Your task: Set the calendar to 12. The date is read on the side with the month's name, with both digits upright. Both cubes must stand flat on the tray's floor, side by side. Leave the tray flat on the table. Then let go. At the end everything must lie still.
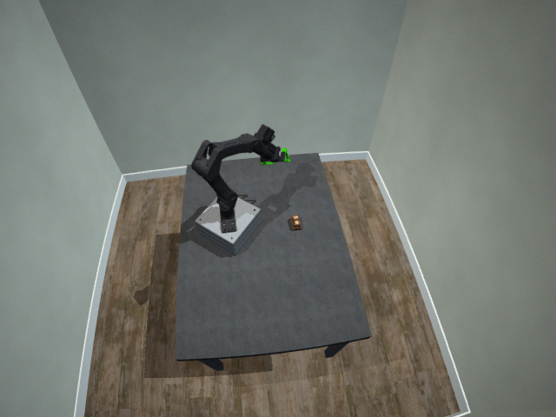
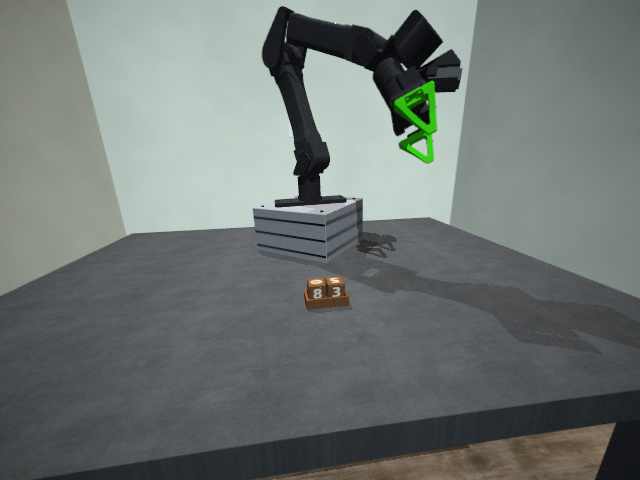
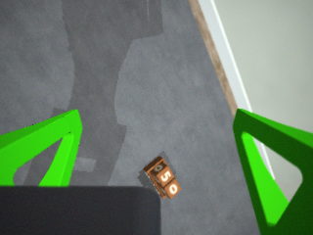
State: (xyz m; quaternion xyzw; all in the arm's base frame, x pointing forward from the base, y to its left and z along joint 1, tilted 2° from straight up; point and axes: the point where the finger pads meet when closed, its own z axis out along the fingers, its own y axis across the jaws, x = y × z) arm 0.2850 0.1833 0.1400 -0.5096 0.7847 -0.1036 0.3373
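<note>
Right now the brown tray is 25 cm below my hand, 20 cm to the right of it and 5 cm ahead of it.
</note>
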